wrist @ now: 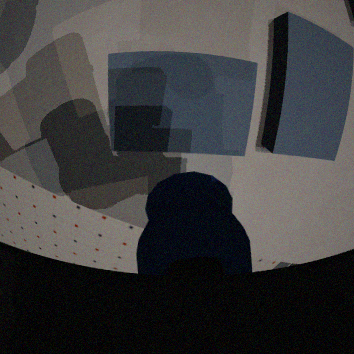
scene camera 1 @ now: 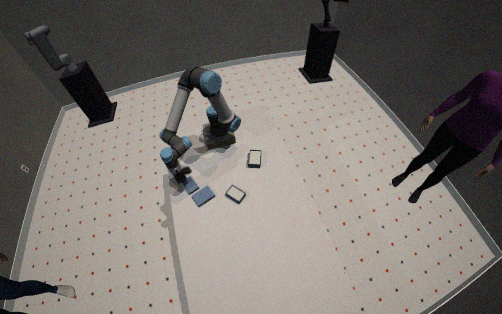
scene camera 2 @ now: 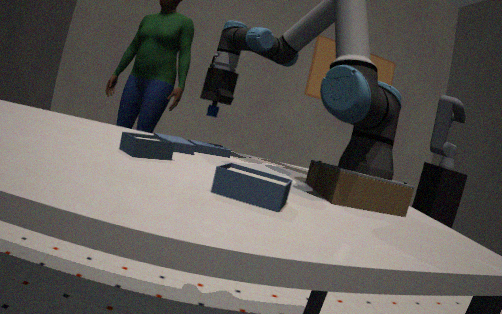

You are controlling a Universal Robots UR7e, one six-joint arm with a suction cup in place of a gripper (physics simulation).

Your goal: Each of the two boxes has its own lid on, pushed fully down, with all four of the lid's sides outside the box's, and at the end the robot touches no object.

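Places are measured from the arm's base along level axes (x right, y ahead, z up), in millimetres.
Pixels of known places: end effector, tool point: (wrist: 189,211) (scene camera 2: 211,116); arm's base, origin of the base link: (scene camera 1: 219,129) (scene camera 2: 365,173).
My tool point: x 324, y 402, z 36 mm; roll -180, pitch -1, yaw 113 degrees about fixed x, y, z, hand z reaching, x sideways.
Observation:
For each thing: its top centre in the pictures, then the offset to it from my tool point.
- smaller blue lid, middle of its top: (wrist: 181,103) (scene camera 2: 209,144) (scene camera 1: 189,184) dy -14, dx -30, dz -86 mm
- larger blue lid, middle of its top: (wrist: 321,92) (scene camera 2: 173,138) (scene camera 1: 203,195) dy +94, dx -109, dz -83 mm
One open box (scene camera 1: 254,166) (scene camera 2: 250,190) with a cream inside stands near the robot's base. The other open box (scene camera 1: 233,199) (scene camera 2: 145,148) stands farther off, beside the lids. Both are uncovered. The smaller blue lid (scene camera 1: 191,186) (scene camera 2: 211,148) (wrist: 205,120) lies top up on the table. The larger blue lid (scene camera 1: 203,196) (scene camera 2: 175,143) (wrist: 316,95) lies top up next to it, with a narrow gap; the farther box partly hides it in scene camera 2. My gripper, a dark blue suction cup (scene camera 2: 212,110) (wrist: 192,215), hangs above the table near the smaller lid, holding nothing and touching nothing.
The arm's brown base block (scene camera 1: 220,140) (scene camera 2: 370,192) stands behind the boxes. The table's edge (scene camera 2: 200,250) runs along the front in scene camera 2. Black pedestals (scene camera 1: 87,92) (scene camera 1: 321,52) and people (scene camera 1: 467,120) (scene camera 2: 160,50) stand around the table.

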